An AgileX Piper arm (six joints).
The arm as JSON. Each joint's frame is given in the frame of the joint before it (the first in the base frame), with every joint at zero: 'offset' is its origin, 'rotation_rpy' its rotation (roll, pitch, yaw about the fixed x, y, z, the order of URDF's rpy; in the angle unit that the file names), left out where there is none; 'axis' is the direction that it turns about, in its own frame. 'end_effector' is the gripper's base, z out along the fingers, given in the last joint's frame.
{
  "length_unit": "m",
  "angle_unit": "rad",
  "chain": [
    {
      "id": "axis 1",
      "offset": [
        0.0,
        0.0,
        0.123
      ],
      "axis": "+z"
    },
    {
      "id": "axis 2",
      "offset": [
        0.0,
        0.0,
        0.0
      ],
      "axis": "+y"
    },
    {
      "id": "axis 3",
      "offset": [
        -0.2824,
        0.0,
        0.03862
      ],
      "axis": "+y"
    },
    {
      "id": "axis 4",
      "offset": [
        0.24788,
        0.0,
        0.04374
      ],
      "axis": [
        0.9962,
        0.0,
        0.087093
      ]
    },
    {
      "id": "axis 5",
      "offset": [
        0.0,
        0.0,
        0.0
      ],
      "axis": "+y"
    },
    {
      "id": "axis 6",
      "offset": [
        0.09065,
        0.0,
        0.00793
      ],
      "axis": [
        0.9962,
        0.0,
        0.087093
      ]
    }
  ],
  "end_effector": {
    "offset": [
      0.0,
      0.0,
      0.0
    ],
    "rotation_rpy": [
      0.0,
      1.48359,
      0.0
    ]
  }
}
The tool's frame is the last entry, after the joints.
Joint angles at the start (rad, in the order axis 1, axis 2, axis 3, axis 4, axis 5, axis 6):
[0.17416 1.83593 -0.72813 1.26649 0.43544 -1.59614]
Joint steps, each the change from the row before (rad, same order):
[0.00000 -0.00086 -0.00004 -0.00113 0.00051 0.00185]
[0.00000 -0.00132 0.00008 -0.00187 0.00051 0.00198]
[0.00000 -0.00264 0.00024 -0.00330 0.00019 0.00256]
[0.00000 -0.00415 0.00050 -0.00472 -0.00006 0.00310]
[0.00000 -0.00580 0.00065 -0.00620 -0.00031 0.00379]
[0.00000 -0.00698 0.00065 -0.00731 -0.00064 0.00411]
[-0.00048 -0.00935 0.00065 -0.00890 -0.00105 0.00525]
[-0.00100 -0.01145 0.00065 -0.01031 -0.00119 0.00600]
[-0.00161 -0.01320 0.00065 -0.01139 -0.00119 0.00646]
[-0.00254 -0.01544 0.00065 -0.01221 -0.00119 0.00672]
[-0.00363 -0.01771 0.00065 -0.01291 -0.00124 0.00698]
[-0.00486 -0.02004 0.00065 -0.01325 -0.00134 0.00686]
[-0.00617 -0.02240 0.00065 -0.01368 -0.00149 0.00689]
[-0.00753 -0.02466 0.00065 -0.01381 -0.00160 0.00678]
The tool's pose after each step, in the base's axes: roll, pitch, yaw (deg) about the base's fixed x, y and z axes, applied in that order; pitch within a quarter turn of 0, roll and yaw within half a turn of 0; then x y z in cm. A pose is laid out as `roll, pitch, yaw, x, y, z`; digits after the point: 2 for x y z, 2 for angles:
166.25, 30.29, -148.20, 28.36, 8.71, 10.71
166.25, 30.31, -148.19, 28.35, 8.71, 10.74
166.32, 30.36, -148.11, 28.34, 8.71, 10.81
166.47, 30.46, -147.96, 28.32, 8.70, 10.91
166.69, 30.61, -147.74, 28.29, 8.68, 11.06
167.00, 30.81, -147.44, 28.27, 8.66, 11.24
167.40, 31.09, -147.12, 28.24, 8.62, 11.48
167.90, 31.46, -146.74, 28.22, 8.57, 11.78
168.48, 31.90, -146.34, 28.20, 8.49, 12.13
169.15, 32.43, -145.91, 28.18, 8.39, 12.54
169.92, 33.07, -145.47, 28.15, 8.25, 13.01
170.81, 33.81, -145.02, 28.13, 8.07, 13.55
171.82, 34.66, -144.56, 28.11, 7.85, 14.16
172.95, 35.61, -144.09, 28.07, 7.59, 14.83

